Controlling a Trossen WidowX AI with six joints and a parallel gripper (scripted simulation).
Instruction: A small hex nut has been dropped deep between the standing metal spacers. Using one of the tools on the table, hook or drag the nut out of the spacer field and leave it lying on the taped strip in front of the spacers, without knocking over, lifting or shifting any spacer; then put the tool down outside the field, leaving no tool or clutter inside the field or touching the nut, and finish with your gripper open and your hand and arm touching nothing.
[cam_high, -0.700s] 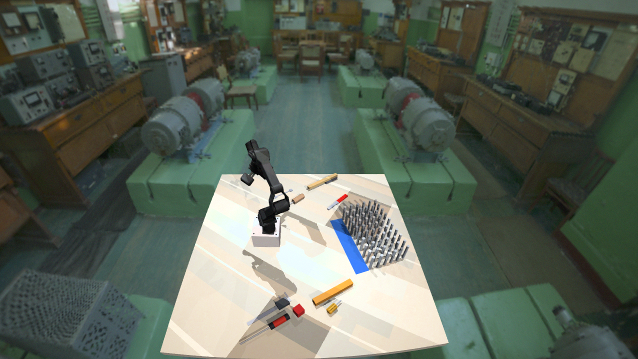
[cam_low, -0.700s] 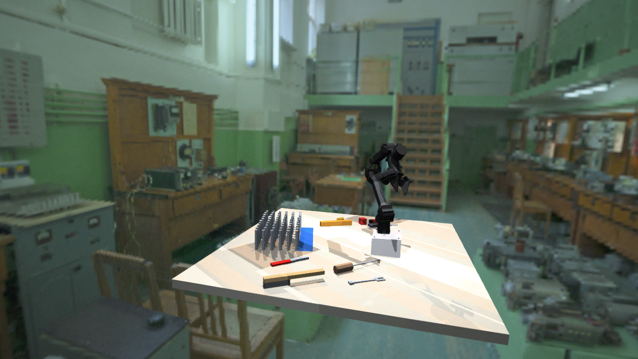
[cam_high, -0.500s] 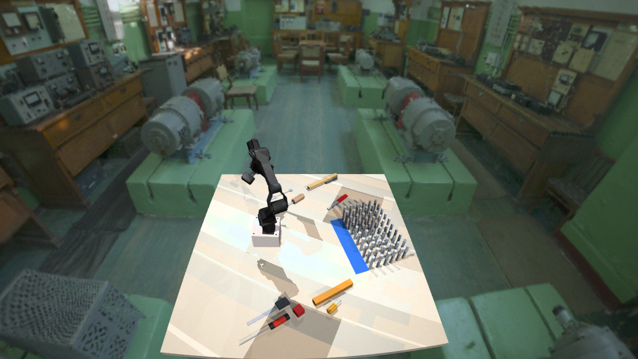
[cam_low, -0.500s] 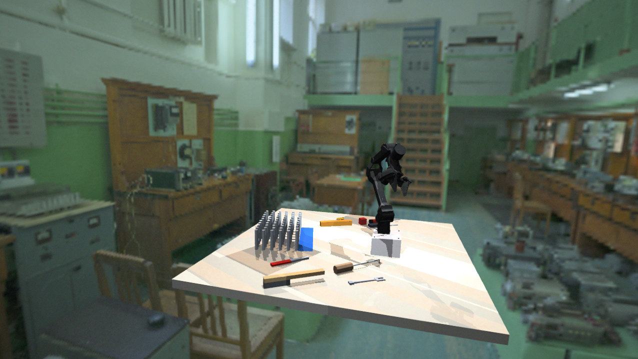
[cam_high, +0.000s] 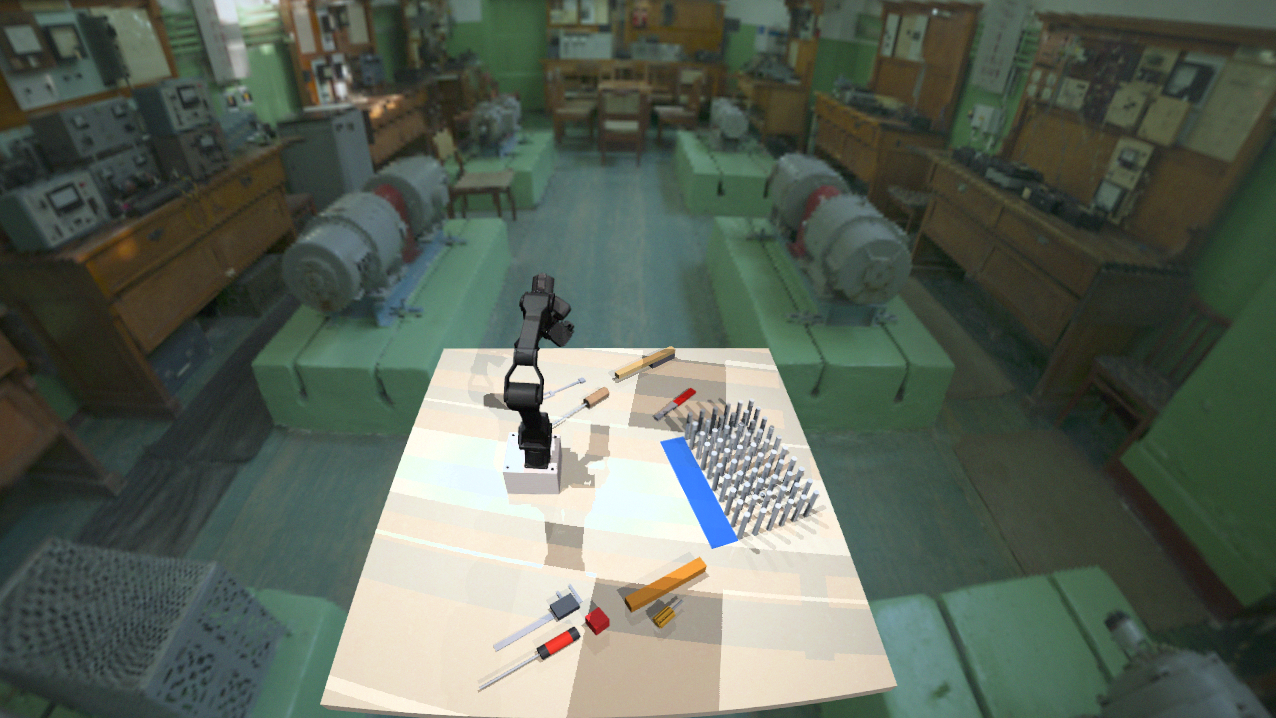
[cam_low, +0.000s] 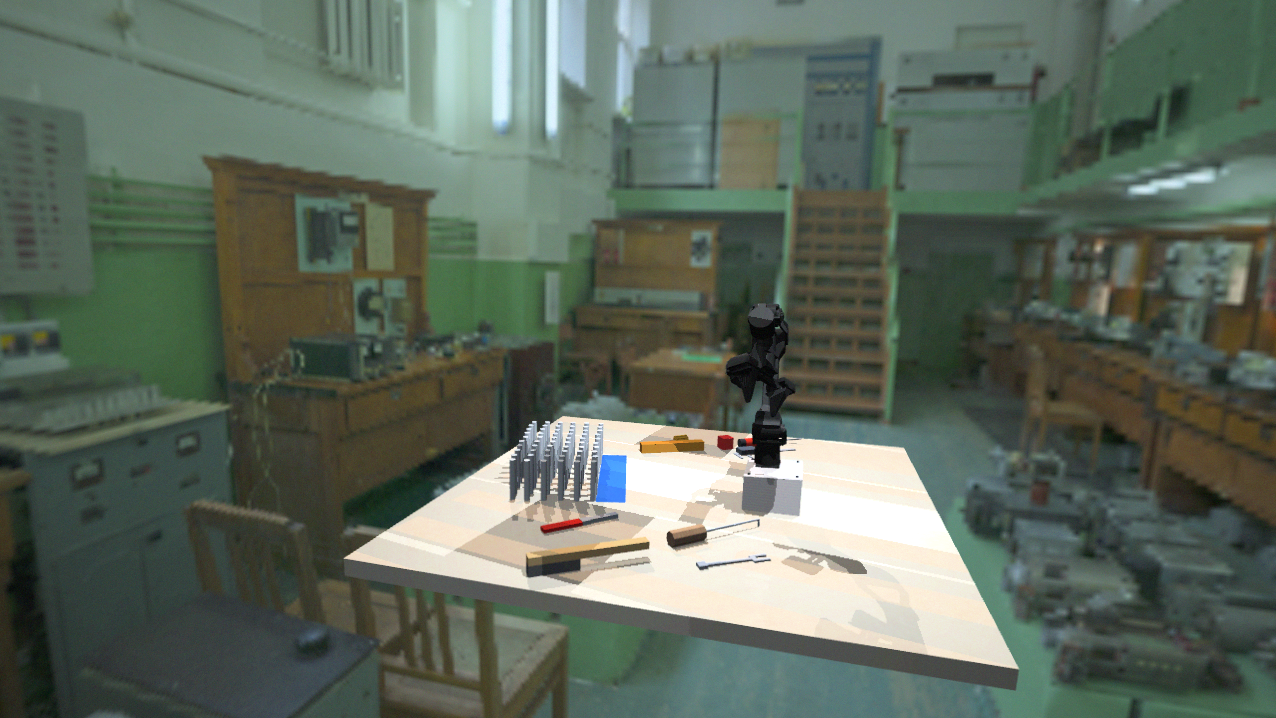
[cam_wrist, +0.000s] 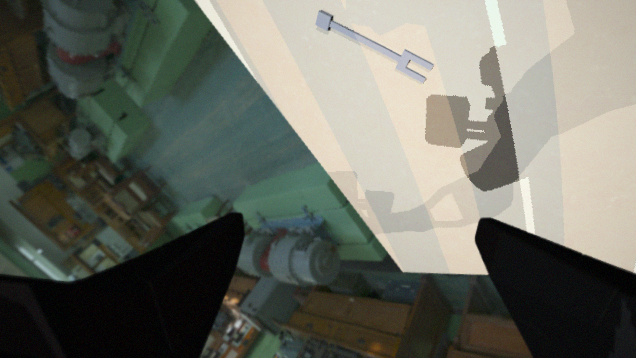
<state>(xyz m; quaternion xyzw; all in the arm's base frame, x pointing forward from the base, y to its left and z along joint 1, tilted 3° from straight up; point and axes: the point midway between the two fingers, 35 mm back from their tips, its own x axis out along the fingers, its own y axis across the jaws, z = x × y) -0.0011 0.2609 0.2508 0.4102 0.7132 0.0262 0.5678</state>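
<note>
The grey wrench is 3 cm ahead of my gripper tip, 13 cm to the left of it and 31 cm below it. From my gripper tip the other things lie so: red block: 17 cm ahead, 72 cm to the right, 30 cm below; blue taped strip: 45 cm ahead, 31 cm to the right, 32 cm below; orange bar: 34 cm ahead, 62 cm to the right, 30 cm below.
</note>
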